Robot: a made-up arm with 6 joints. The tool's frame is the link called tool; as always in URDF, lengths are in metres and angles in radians.
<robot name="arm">
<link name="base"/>
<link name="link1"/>
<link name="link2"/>
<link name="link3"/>
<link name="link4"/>
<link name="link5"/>
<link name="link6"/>
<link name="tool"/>
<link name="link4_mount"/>
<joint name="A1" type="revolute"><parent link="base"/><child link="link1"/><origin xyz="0 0 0.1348" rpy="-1.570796 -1.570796 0"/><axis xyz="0 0 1"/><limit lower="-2.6" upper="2.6" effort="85" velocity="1.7"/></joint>
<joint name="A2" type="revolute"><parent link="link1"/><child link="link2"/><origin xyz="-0.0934 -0.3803 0.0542" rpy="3.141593 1.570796 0"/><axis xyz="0 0 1"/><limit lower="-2.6" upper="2.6" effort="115" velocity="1.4"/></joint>
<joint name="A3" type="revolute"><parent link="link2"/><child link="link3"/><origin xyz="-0.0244 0.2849 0.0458" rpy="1.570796 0 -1.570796"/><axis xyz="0 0 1"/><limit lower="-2.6" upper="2.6" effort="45" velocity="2.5"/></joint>
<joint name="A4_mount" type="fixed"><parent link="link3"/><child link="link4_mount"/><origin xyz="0.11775 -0.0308 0.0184" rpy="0 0 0"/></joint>
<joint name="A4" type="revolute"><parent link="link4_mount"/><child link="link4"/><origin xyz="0.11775 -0.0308 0.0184" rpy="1.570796 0 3.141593"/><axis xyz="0 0 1"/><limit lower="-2.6" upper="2.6" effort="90" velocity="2.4"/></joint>
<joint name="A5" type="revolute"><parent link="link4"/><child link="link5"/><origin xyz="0.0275 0.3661 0.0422" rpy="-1.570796 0 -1.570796"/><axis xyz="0 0 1"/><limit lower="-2.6" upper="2.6" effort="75" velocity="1.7"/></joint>
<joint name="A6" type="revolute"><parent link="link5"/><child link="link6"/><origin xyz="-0.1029 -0.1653 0.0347" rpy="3.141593 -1.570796 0"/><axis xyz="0 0 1"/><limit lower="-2.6" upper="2.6" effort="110" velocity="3.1"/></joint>
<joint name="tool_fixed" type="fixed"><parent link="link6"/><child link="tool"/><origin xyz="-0.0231 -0.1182 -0.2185" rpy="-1.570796 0 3.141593"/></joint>
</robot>
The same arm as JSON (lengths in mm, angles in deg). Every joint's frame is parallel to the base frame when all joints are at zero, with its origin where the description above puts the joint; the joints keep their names.
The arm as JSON. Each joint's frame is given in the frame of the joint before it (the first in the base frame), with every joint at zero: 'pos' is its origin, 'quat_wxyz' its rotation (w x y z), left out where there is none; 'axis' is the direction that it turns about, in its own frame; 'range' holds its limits. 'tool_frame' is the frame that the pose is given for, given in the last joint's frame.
{"length_unit": "mm", "angle_unit": "deg", "joints": [{"joint": "A1", "pos": [0.0, 0.0, 134.8], "axis": [0.0, 1.0, 0.0], "range": [-148.97, 148.97]}, {"joint": "A2", "pos": [-380.3, 54.2, -93.4], "axis": [0.0, 0.0, -1.0], "range": [-148.97, 148.97]}, {"joint": "A3", "pos": [-284.9, 24.4, -45.8], "axis": [0.0, 1.0, 0.0], "range": [-148.97, 148.97]}, {"joint": "A4", "pos": [235.5, 36.8, 61.6], "axis": [0.0, 0.0, -1.0], "range": [-148.97, 148.97]}, {"joint": "A5", "pos": [-27.5, 366.1, -42.2], "axis": [-1.0, 0.0, 0.0], "range": [-148.97, 148.97]}, {"joint": "A6", "pos": [-34.7, 102.9, -165.3], "axis": [0.0, -1.0, 0.0], "range": [-148.97, 148.97]}], "tool_frame": {"pos": [23.1, 218.5, 118.2], "quat_wxyz": [1.0, 0.0, 0.0, 0.0]}}
